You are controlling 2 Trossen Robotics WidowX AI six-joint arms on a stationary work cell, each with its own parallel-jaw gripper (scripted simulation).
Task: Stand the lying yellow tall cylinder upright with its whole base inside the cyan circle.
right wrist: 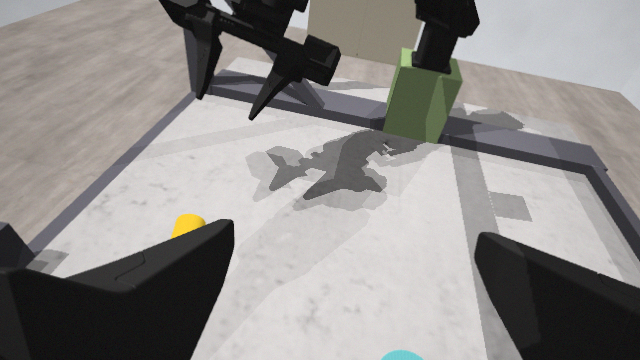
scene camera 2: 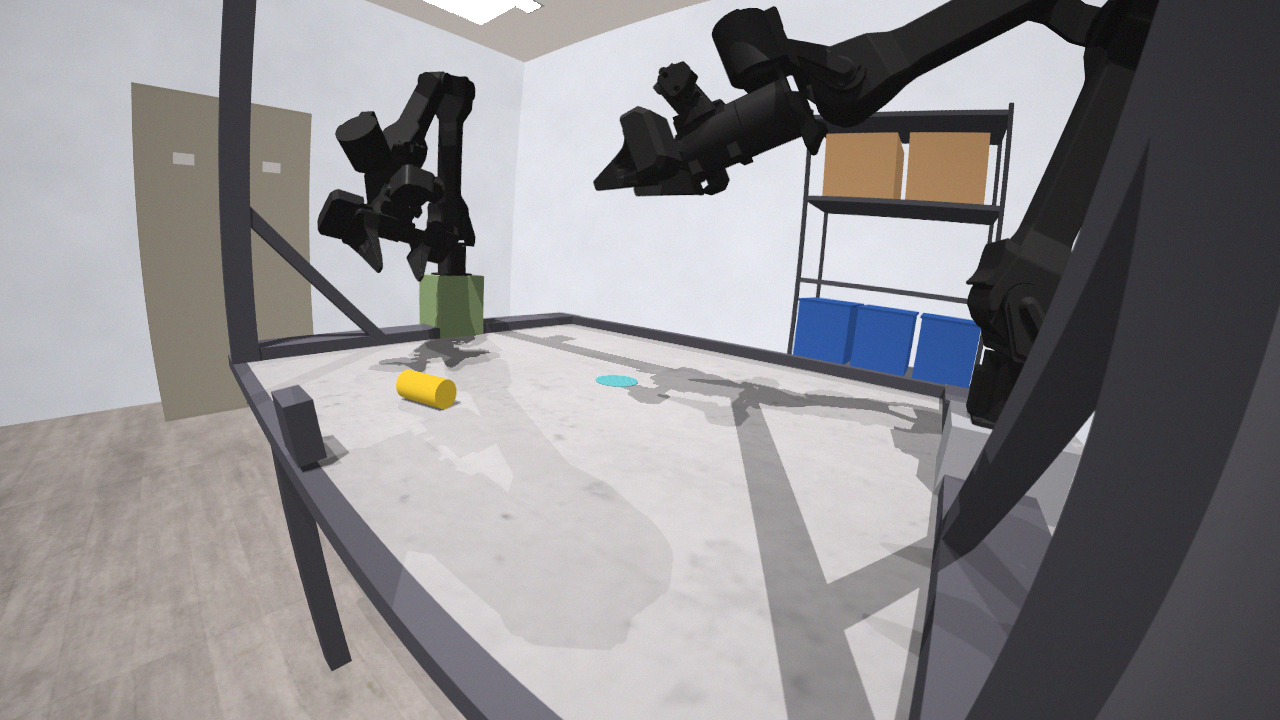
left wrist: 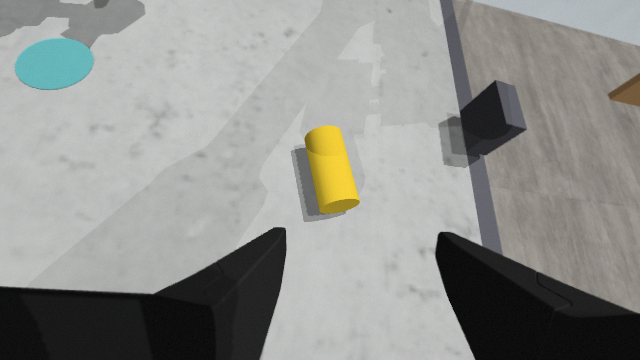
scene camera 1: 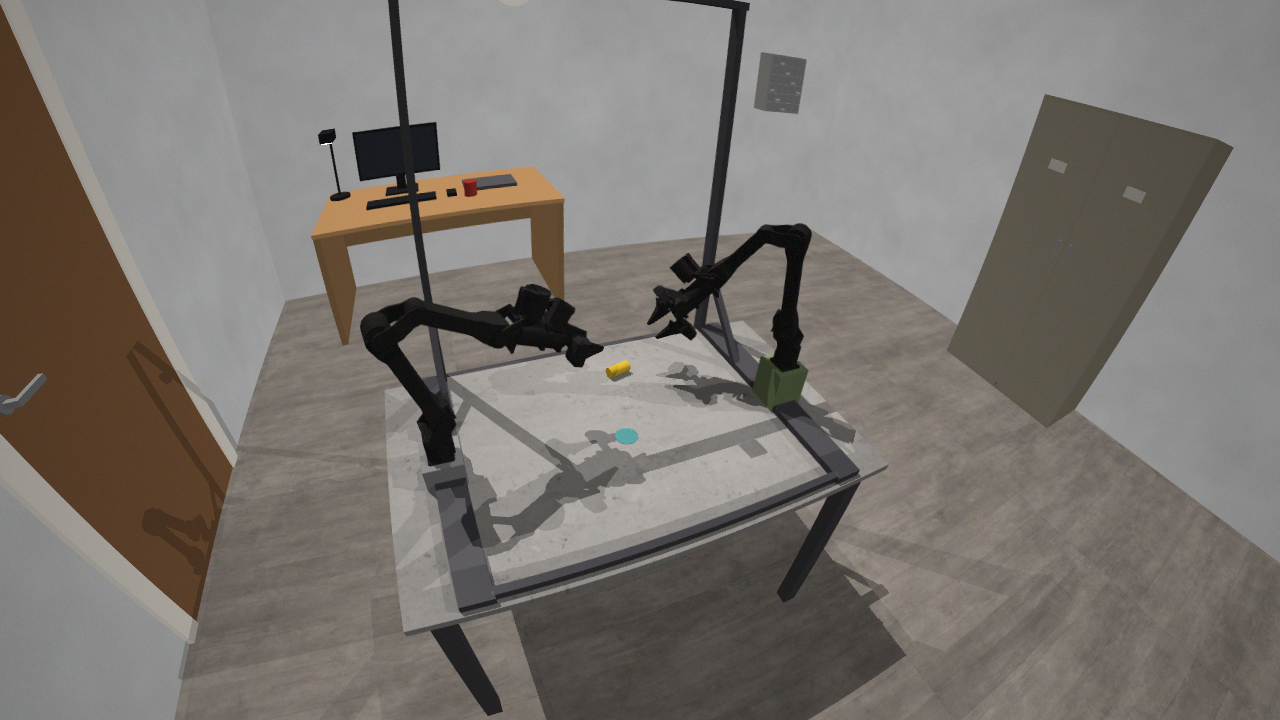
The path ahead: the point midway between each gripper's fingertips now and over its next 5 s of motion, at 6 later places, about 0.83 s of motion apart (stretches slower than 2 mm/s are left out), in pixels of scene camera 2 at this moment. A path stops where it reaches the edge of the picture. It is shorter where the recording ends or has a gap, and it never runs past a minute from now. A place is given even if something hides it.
My left gripper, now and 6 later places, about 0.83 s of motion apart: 400,275; 411,368; 430,395; 461,324; 521,324; 579,326; 621,327
My right gripper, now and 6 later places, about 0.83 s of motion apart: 616,189; 612,211; 628,231; 632,205; 648,226; 683,204; 688,172
